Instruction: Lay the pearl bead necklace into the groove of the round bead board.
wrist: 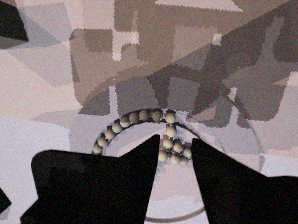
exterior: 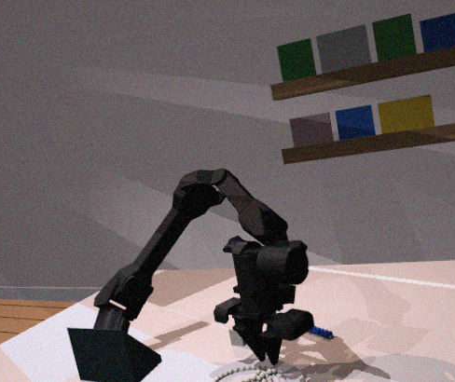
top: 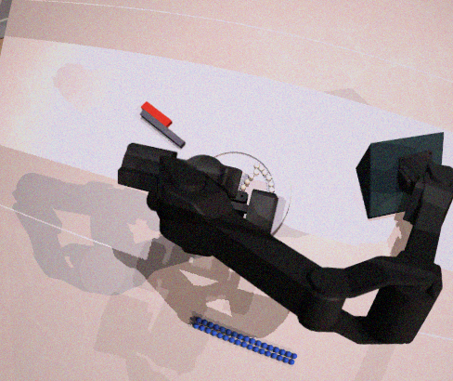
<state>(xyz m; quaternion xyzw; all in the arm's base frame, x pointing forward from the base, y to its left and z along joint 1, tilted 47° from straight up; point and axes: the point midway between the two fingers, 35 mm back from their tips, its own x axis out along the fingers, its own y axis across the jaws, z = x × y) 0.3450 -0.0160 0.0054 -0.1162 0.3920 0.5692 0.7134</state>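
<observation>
Right now the round bead board is 30 mm behind my gripper tip, 40 mm to the right of it and 30 mm below it. From my gripper tip the other things lie so: small beige cube: 110 mm behind, 140 mm to the left, 20 mm below; grey block: 80 mm ahead, 210 mm to the right, 30 mm below.
</observation>
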